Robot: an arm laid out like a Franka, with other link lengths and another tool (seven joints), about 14 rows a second.
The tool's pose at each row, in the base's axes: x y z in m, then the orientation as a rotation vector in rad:
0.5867, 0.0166, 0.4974, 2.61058, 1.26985, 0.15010
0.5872, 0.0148, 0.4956, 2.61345, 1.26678, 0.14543
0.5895, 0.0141, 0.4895, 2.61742, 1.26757, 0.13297
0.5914, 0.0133, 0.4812, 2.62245, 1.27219, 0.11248
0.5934, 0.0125, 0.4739, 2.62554, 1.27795, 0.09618
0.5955, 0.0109, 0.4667, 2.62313, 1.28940, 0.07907
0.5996, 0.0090, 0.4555, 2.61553, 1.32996, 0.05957
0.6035, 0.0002, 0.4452, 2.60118, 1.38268, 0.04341
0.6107, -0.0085, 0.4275, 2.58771, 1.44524, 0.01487
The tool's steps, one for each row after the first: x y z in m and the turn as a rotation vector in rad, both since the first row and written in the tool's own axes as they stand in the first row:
-0.0011, 0.0010, 0.0021, 0.00233, -0.00279, 0.00240
-0.0002, 0.0016, 0.0086, 0.00911, -0.00911, 0.00225
0.0005, 0.0014, 0.0171, 0.02041, -0.01907, -0.00044
0.0012, 0.0016, 0.0247, 0.02954, -0.02669, -0.00410
0.0013, 0.0023, 0.0323, 0.03673, -0.03510, -0.01300
0.0024, 0.0037, 0.0443, 0.05221, -0.03891, -0.04075
-0.0020, 0.0094, 0.0564, 0.06692, -0.03927, -0.07735
-0.0042, 0.0155, 0.0764, 0.09098, -0.04356, -0.11985

